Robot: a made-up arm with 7 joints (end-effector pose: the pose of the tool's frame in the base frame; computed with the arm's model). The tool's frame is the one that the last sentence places.
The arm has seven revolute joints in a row. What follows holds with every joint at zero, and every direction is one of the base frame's. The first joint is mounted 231 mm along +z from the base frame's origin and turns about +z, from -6.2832 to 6.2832 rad. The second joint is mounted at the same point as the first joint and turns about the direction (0, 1, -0.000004), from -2.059 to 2.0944 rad. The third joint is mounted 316 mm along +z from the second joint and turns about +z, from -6.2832 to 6.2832 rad. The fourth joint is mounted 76 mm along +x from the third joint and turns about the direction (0, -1, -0.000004), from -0.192 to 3.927 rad. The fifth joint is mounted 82 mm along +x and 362 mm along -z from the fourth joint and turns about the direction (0, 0.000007, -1), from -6.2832 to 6.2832 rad. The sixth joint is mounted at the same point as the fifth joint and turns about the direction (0, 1, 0.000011), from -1.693 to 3.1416 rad. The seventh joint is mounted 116 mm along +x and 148 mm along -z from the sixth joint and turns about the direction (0, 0.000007, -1), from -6.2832 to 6.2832 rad. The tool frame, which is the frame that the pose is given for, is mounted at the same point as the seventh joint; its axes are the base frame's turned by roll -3.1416, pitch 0 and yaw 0 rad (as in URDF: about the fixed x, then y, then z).
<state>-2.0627 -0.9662 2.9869 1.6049 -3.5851 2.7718 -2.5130</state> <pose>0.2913 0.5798 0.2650 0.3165 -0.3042 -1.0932</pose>
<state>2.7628 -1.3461 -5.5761 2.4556 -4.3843 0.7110 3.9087</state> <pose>0.5764 -0.4869 0.6688 1.1798 1.0562 -0.4397</pose>
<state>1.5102 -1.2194 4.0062 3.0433 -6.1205 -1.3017 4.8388</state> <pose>-0.1645 -0.5560 0.5173 -0.0689 -0.9661 0.4074</pose>
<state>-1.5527 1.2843 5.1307 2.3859 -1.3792 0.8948 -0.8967</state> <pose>-0.3651 -0.7736 0.3293 1.3630 0.1966 -2.5803</pose>
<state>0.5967 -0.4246 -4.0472 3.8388 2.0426 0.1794 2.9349</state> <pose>0.0509 -0.1882 0.9638 0.1797 0.7480 -1.4494</pose>
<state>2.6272 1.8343 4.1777 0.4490 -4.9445 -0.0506 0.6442</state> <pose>0.1435 0.2382 0.5481 -1.2099 0.5742 -2.1559</pose>
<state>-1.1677 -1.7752 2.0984 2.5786 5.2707 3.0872 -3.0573</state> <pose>-0.0048 0.5422 0.1275 0.5508 1.2823 -2.1904</pose>
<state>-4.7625 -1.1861 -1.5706 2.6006 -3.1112 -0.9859 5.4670</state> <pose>0.3187 -0.5328 0.4462 0.3562 1.4936 0.2431</pose>
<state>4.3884 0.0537 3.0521 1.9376 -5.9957 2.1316 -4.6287</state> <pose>0.1327 0.4299 0.6176 2.9689 -0.5405 -0.4220</pose>
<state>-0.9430 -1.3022 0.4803 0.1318 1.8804 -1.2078 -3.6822</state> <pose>-0.0462 -0.0819 0.4340 1.5495 0.1879 -0.9917</pose>
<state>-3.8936 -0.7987 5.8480 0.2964 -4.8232 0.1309 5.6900</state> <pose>-0.0586 0.3562 0.2984 -1.7432 -1.0780 0.3340</pose>
